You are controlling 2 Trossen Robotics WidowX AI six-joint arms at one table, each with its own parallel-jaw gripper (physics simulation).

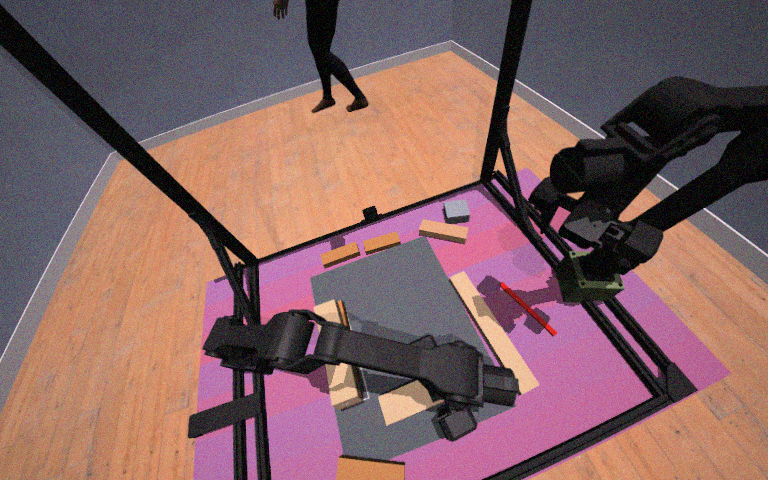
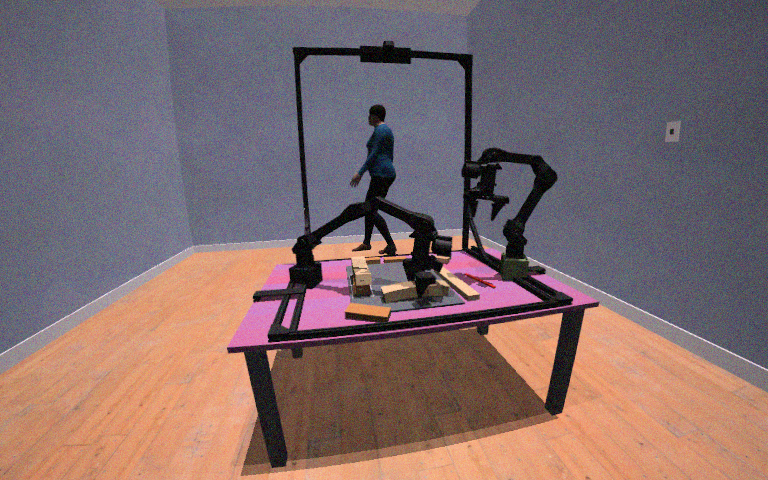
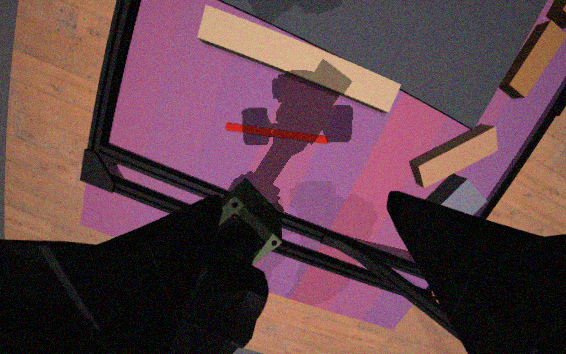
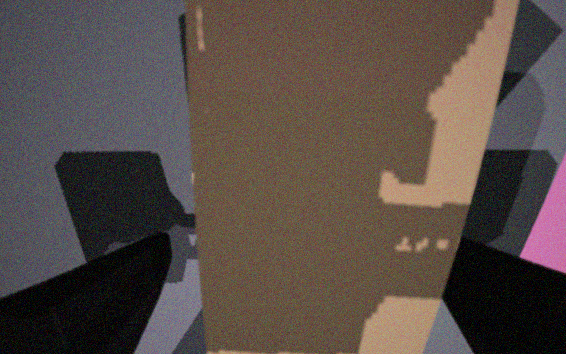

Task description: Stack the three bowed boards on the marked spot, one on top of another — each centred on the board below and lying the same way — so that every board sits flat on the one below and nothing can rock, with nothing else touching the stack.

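Places are measured from the left arm's base along level axes (x up, y ahead, z left), in centimetres.
Pixels of known places: left gripper, between the fingertips: point(image 1: 565, 246) point(image 2: 482, 219) point(image 3: 304, 201); right gripper, between the fingertips: point(image 2: 415, 292) point(image 4: 297, 243); left arm's base, origin of its link: point(image 1: 595, 268) point(image 2: 514, 256) point(image 3: 235, 240); right arm's base, origin of its link: point(image 2: 305, 265).
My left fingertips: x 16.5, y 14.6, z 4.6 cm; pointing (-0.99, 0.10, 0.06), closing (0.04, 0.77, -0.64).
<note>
Ahead of a thing's pixels: the offset from my left fingertips to its top centre. "spot": to the spot under its first point. Level surfaces: height alone.
Three pale bowed boards lie on or beside the grey mat @(dx -25.2 cm) point(image 1: 401, 286) point(image 2: 392, 273). One board @(dx -16.0, dy +46.2, dz +18.4 cm) point(image 1: 336, 367) point(image 2: 360, 275) lies at the mat's left edge over the white marked outline @(spot: dx -25.2, dy +39.4, dz +24.9 cm) point(image 1: 365, 387), with a brown edge showing beneath it. A second board @(dx -20.1, dy +23.1, dz +23.7 cm) point(image 1: 403, 402) point(image 2: 398, 290) point(image 4: 317, 158) lies near the mat's front. My right gripper point(image 1: 454, 421) point(image 2: 424, 282) point(image 4: 297, 243) is open, low over this board's end, with a finger on each side. The third, long board point(image 1: 496, 329) point(image 2: 458, 283) point(image 3: 295, 56) lies along the mat's right edge. My left gripper point(image 1: 546, 197) point(image 2: 495, 206) point(image 3: 304, 201) is open and empty, high at the right.
A red stick @(dx -25.2, dy +0.0, dz +2.4 cm) point(image 1: 528, 309) point(image 2: 479, 280) point(image 3: 276, 133) lies right of the long board. Two orange blocks @(dx -23.4, dy +53.5, dz -11.4 cm) point(image 1: 340, 253) @(dx -23.7, dy +40.6, dz -16.3 cm) point(image 1: 381, 242), a tan block @(dx -22.9, dy +21.2, dz -21.1 cm) point(image 1: 443, 230) point(image 3: 439, 168) and a grey cube @(dx -22.2, dy +17.1, dz -28.7 cm) point(image 1: 456, 210) sit at the back. A brown block @(dx -22.6, dy +35.5, dz +41.1 cm) point(image 1: 370, 469) point(image 2: 368, 310) lies in front.
</note>
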